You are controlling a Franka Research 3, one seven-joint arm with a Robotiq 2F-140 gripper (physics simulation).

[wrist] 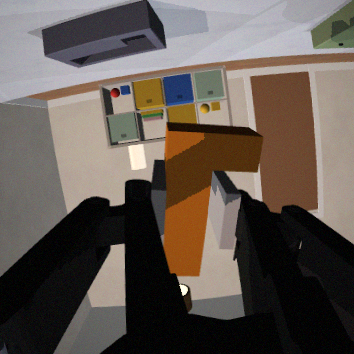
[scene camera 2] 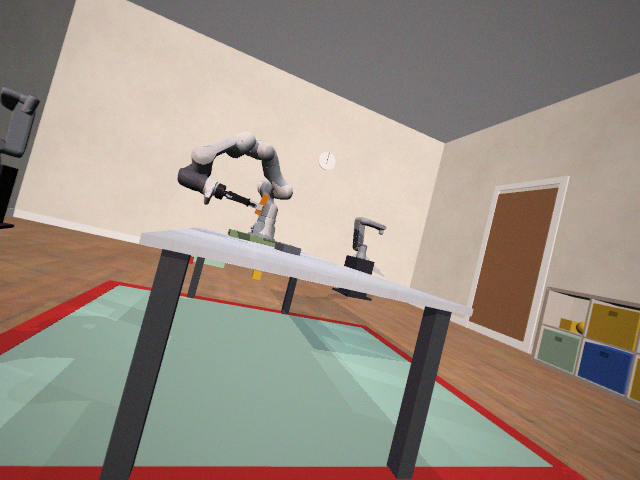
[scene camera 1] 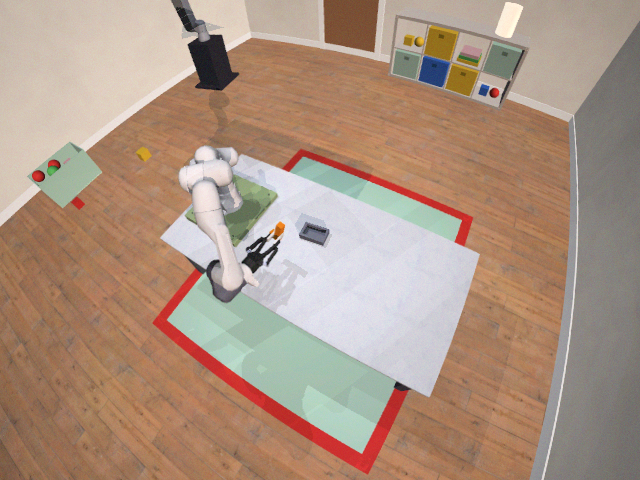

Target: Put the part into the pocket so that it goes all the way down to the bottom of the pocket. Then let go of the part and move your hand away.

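Note:
The orange L-shaped part (scene camera 1: 279, 230) (scene camera 2: 262, 204) (wrist: 187, 200) is held in the air above the table, between the robot's base and the pocket block. My gripper (scene camera 1: 275, 236) (scene camera 2: 257, 206) (wrist: 184, 180) is shut on its long leg, with one pad on each side. The gripper points nearly sideways and is tilted slightly down. In the wrist view the short leg points right at the far end. The dark grey block with the pocket (scene camera 1: 314, 234) (scene camera 2: 287, 249) (wrist: 102, 35) lies on the table, apart from the part. The pocket's floor is partly shadowed.
The robot's base stands on a green plate (scene camera 1: 268, 198) (scene camera 2: 237, 235) (wrist: 332, 30) at one end of the white table (scene camera 1: 392, 289) (scene camera 2: 330, 269). The arm curves over the table's long edge. A shelf unit (scene camera 1: 392, 46) and a second robot on a black pedestal (scene camera 1: 210, 62) stand away from the table.

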